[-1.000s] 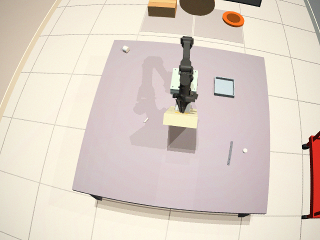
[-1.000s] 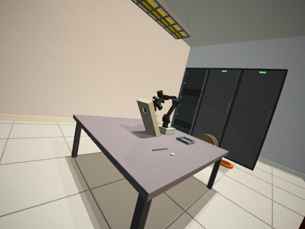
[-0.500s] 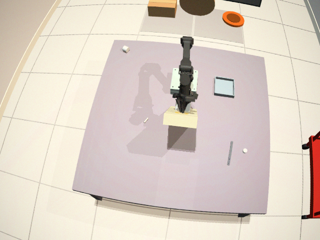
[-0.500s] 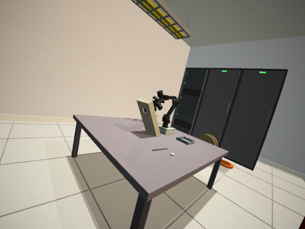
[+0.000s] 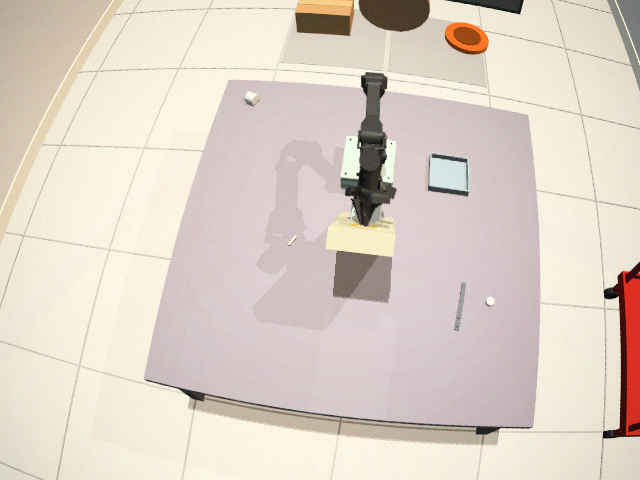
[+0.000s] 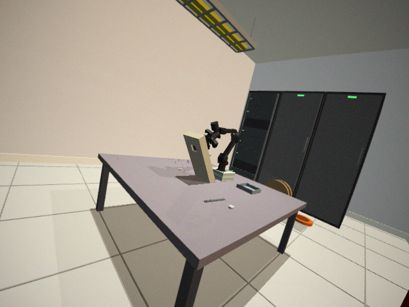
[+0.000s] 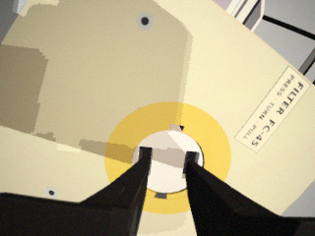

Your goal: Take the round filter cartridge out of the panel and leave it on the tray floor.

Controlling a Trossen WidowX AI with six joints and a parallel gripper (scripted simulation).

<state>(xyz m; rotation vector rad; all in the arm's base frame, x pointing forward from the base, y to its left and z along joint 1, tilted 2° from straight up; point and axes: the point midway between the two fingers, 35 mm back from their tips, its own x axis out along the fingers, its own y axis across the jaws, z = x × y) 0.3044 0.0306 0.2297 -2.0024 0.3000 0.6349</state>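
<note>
The round filter cartridge lies 20 mm ahead of my gripper tip and 10 mm below it. Also, from my gripper tip: blue-grey tray: 420 mm behind, 250 mm to the left, 270 mm below; then small white stick: 40 mm behind, 240 mm to the right, 270 mm below.
</note>
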